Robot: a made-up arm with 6 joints. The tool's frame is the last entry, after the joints. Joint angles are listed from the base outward. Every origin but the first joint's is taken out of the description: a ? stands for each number. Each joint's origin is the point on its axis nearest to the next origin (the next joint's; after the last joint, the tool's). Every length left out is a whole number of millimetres.
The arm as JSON. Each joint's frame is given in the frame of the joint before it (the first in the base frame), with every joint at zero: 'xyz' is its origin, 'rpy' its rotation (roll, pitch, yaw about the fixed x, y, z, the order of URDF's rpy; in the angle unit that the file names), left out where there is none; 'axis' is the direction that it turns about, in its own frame. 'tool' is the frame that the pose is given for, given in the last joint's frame.
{
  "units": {
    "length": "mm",
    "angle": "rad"
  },
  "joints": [
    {
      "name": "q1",
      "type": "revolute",
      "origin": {
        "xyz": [
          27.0,
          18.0,
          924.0
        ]
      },
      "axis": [
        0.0,
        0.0,
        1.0
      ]
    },
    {
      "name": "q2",
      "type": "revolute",
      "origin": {
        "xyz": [
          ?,
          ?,
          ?
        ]
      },
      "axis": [
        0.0,
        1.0,
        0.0
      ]
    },
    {
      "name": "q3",
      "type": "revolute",
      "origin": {
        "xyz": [
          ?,
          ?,
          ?
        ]
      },
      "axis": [
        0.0,
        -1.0,
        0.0
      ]
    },
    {
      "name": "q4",
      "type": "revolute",
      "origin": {
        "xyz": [
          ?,
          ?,
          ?
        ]
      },
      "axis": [
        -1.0,
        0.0,
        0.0
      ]
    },
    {
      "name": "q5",
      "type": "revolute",
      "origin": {
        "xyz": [
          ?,
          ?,
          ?
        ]
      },
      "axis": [
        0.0,
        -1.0,
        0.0
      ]
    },
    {
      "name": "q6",
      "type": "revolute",
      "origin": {
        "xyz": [
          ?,
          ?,
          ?
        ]
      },
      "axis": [
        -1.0,
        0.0,
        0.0
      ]
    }
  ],
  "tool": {
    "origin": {
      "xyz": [
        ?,
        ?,
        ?
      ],
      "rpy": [
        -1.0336,
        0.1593,
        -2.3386
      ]
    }
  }
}
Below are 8 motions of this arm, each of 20 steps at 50 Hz.
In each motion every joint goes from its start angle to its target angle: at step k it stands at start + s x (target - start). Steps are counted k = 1, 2, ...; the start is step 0. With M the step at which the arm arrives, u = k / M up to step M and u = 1 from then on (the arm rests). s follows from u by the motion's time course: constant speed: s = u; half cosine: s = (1 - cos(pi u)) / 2; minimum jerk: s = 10 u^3 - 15 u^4 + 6 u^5.
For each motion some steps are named. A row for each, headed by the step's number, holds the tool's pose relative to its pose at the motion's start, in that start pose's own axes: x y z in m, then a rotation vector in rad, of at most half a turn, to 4 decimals.
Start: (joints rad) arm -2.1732 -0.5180 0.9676 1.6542 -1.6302 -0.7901
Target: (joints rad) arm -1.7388 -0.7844 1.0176 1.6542 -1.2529 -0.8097
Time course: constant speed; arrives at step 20
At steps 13, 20:
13: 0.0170 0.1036 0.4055 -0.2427 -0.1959 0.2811
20: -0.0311 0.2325 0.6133 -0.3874 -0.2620 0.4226

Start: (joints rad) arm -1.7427 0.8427 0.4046 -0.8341 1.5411 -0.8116
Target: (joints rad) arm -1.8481 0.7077 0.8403 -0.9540 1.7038 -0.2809
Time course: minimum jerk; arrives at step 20
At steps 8, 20:
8: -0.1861 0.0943 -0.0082 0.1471 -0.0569 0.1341
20: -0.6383 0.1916 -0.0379 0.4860 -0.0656 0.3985

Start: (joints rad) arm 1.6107 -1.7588 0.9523 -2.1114 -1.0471 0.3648
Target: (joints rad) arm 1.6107 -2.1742 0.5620 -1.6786 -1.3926 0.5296
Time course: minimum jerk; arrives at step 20
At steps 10, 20:
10: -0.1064 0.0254 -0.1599 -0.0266 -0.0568 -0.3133
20: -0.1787 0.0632 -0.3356 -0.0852 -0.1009 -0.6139

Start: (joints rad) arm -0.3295 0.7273 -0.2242 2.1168 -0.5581 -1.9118
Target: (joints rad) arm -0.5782 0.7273 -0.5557 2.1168 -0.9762 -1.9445
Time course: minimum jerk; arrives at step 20
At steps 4, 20:
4: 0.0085 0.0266 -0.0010 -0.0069 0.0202 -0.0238
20: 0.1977 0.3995 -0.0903 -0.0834 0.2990 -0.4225

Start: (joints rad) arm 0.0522 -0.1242 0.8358 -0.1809 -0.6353 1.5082
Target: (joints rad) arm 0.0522 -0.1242 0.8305 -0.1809 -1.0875 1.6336
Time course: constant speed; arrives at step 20
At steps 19, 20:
19: -0.0133 0.0045 -0.0014 0.0096 -0.4233 0.1529
20: -0.0140 0.0047 -0.0016 0.0110 -0.4451 0.1621

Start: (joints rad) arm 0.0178 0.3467 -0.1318 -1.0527 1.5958 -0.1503
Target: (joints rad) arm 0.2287 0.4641 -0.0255 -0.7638 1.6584 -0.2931
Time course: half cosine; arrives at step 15
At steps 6, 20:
6: 0.0273 -0.0071 -0.0792 -0.1192 -0.0805 0.0731
20: 0.0864 -0.0383 -0.2317 -0.3643 -0.2176 0.2138

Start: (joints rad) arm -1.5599 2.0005 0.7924 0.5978 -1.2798 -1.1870
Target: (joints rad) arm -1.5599 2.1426 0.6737 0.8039 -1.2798 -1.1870
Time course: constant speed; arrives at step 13
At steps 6, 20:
6: -0.1106 0.1333 0.0078 0.1053 0.0607 -0.0936
20: -0.2221 0.3005 0.0213 0.2335 0.1182 -0.2043

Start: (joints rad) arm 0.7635 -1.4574 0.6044 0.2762 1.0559 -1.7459
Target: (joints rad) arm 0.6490 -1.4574 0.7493 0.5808 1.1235 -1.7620
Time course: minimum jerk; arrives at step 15
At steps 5, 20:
5: -0.0403 0.0389 -0.0037 -0.0387 -0.0657 -0.0577
20: -0.1854 0.1959 -0.0419 -0.1817 -0.3133 -0.2731

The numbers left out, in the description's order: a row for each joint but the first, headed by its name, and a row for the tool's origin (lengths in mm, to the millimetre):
q2: -5.0 20.0 0.0
q3: -23.0 0.0 909.0
q4: 1085.0 0.0 8.0
q5: 0.0 -107.0 -26.0
q6: 1.0 0.0 26.0
tool: 0.0 7.0 24.0

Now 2 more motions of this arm.
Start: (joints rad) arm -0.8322 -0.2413 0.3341 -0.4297 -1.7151 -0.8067
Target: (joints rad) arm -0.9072 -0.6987 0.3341 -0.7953 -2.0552 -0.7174
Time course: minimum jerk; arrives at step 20
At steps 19, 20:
19: 0.4954 0.3572 -0.3432 0.1626 -0.3830 -0.1810
20: 0.4959 0.3577 -0.3435 0.1629 -0.3834 -0.1813

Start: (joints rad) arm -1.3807 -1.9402 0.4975 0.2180 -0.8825 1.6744
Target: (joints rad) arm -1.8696 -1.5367 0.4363 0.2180 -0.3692 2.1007
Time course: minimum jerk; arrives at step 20
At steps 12, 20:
12: -0.4378 -0.3680 0.4395 0.4900 -0.2193 -0.4062
20: -0.6931 -0.5201 0.5427 0.7142 -0.3191 -0.5908

